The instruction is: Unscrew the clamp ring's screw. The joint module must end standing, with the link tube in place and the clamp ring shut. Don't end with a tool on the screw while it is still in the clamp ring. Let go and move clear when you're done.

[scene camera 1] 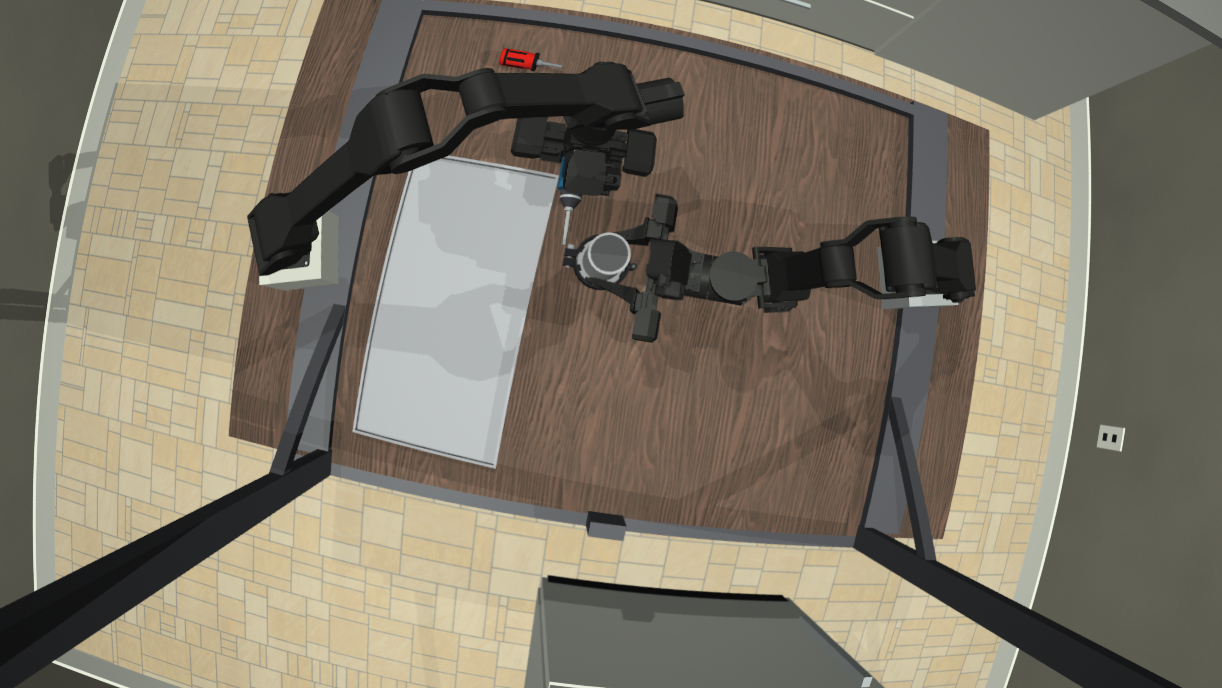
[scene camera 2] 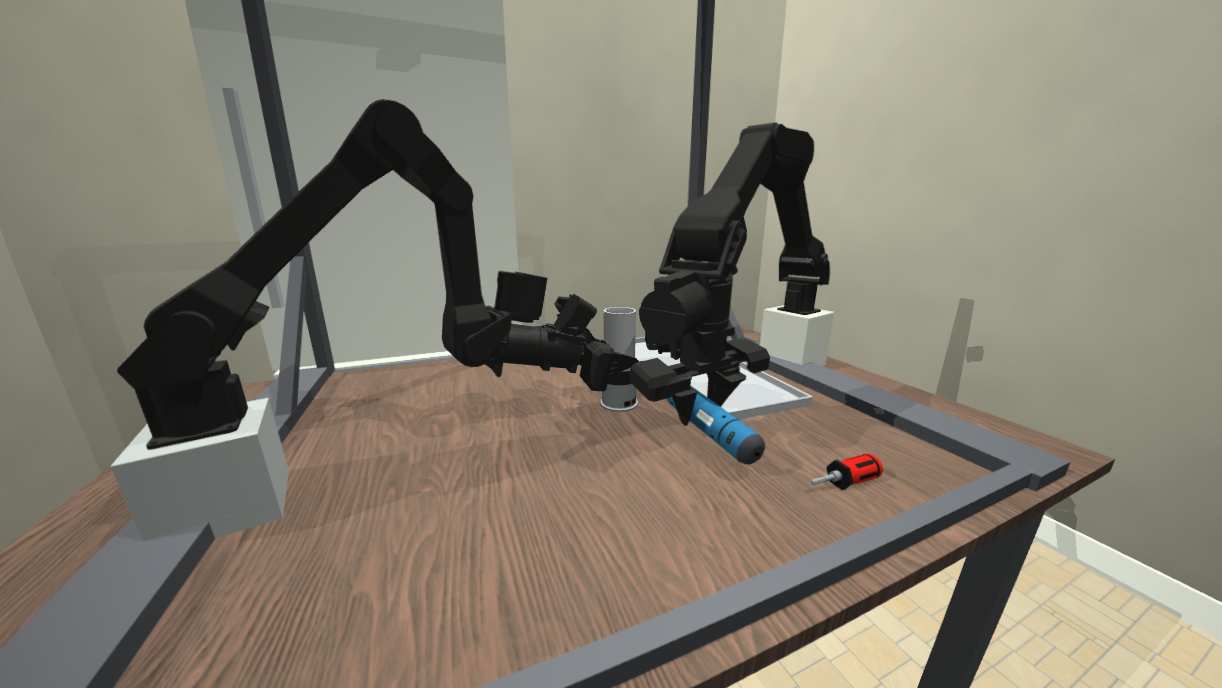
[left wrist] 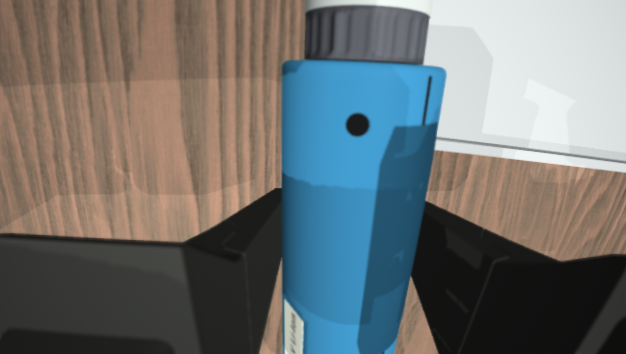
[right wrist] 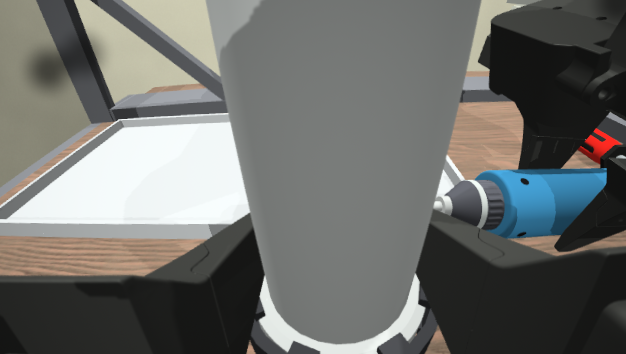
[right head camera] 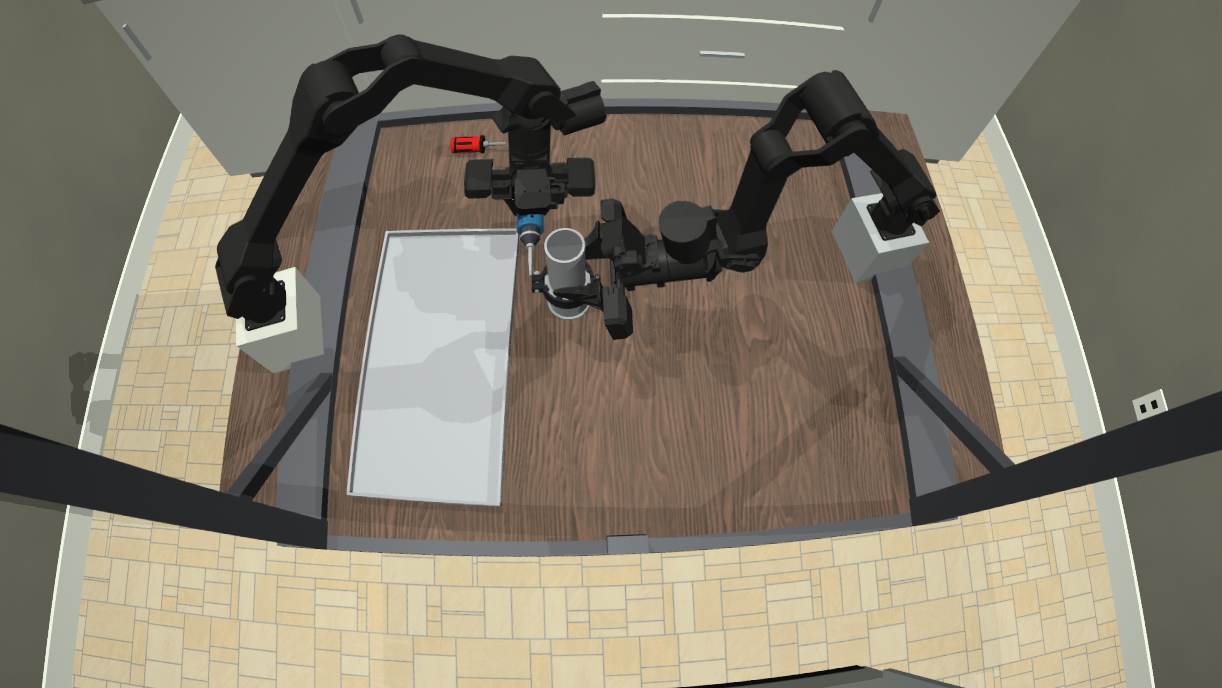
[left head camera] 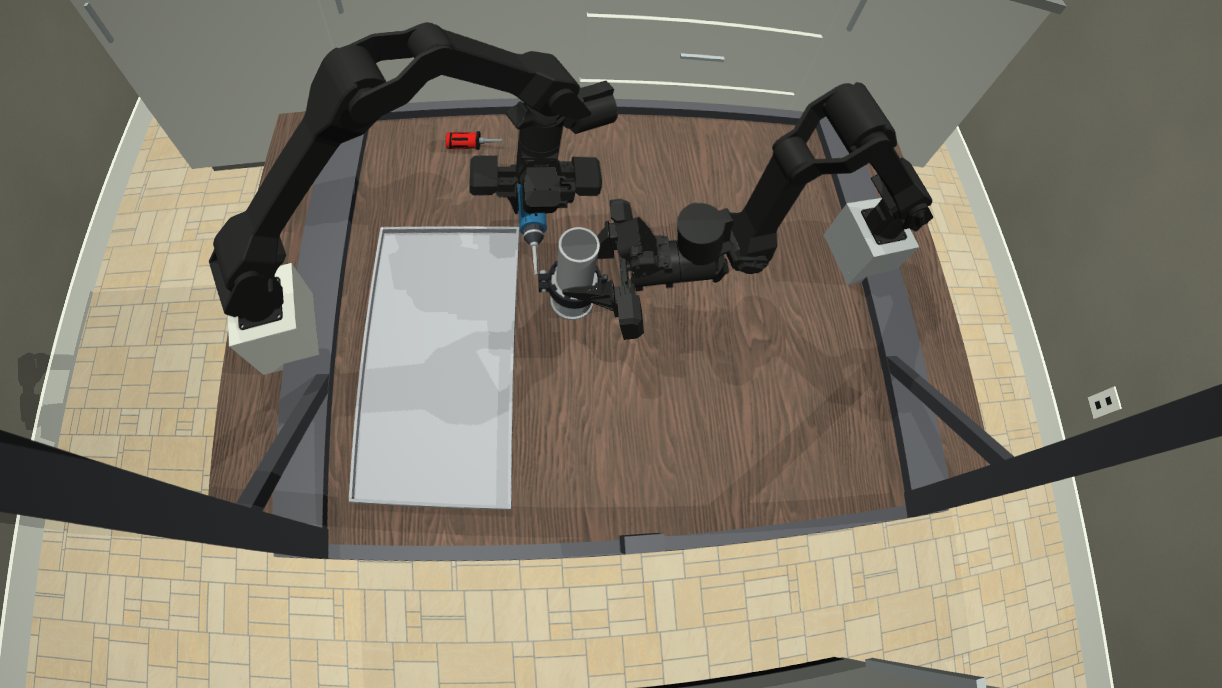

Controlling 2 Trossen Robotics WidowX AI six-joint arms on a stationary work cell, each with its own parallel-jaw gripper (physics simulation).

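The link tube stands upright in the joint module, with the black clamp ring around the joint. The ring looks shut. My left gripper is shut on the blue electric screwdriver. Its bit reaches the screw lug at the ring's left side. The screw is too small to make out. My right gripper is shut on the clamp ring, its fingers on either side.
A red screwdriver lies behind the left gripper. A shallow white tray lies left of the module in the head views. Dark frame bars border the wooden table.
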